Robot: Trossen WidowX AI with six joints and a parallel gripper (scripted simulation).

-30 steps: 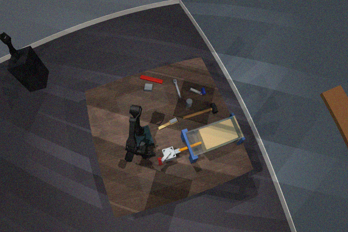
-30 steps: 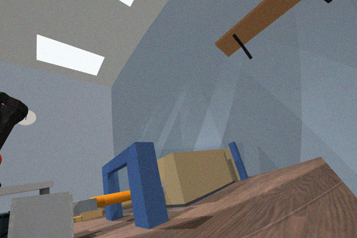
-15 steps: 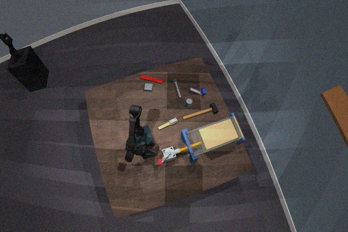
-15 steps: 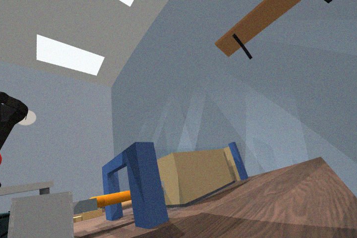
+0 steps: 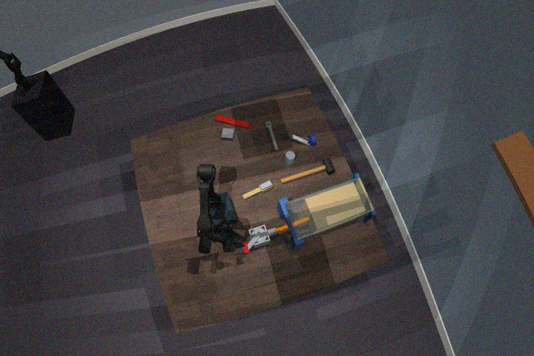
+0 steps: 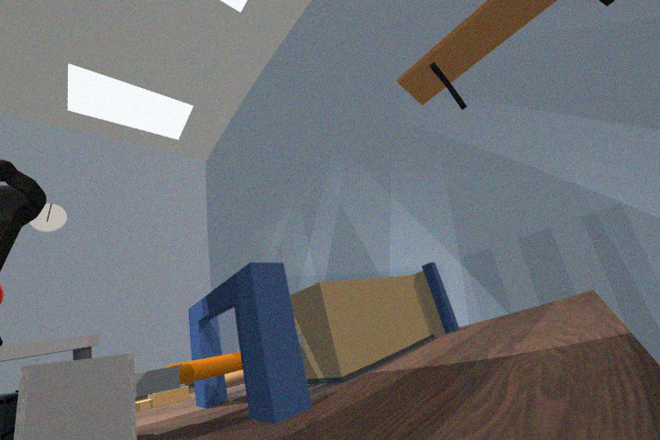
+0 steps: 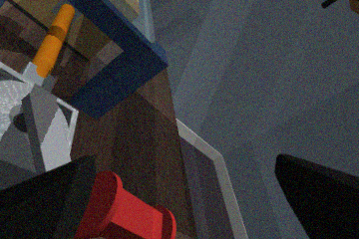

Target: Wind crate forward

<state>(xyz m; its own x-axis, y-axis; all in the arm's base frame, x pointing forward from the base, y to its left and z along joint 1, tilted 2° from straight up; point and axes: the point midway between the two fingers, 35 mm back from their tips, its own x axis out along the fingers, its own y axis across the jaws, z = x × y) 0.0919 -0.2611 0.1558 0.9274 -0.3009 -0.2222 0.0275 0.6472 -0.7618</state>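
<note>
My gripper tip is 30 mm short of the red-knobbed winch handle, 10 mm to the right of it and 100 mm above it. The rest, counted from my gripper tip: blue steel frame: 240 mm ahead, 70 mm to the left, 110 mm below; then red knob: 20 mm to the right, 80 mm below; then grey winch: 70 mm ahead, 40 mm to the left, 180 mm below.
</note>
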